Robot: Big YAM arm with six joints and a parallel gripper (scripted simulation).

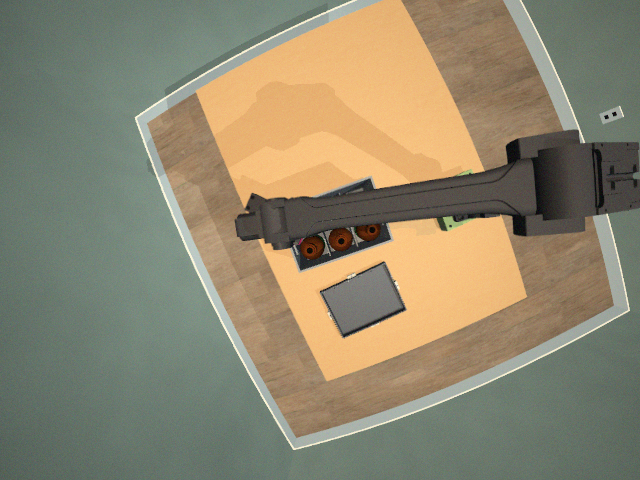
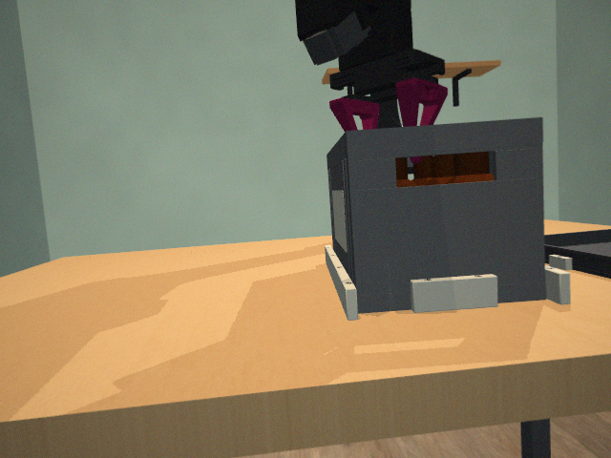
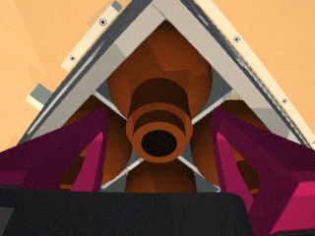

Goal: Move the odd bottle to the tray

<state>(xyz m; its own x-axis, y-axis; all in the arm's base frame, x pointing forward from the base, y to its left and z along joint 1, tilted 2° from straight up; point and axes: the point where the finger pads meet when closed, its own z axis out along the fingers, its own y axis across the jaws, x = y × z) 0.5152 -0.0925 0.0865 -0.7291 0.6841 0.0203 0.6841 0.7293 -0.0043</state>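
The dark grey crate is 90 mm behind my hand, 40 mm to the left of it and 70 mm below it. From my hand the other things lie so: grey tray (110 mm behind, 330 mm to the left, 140 mm below).
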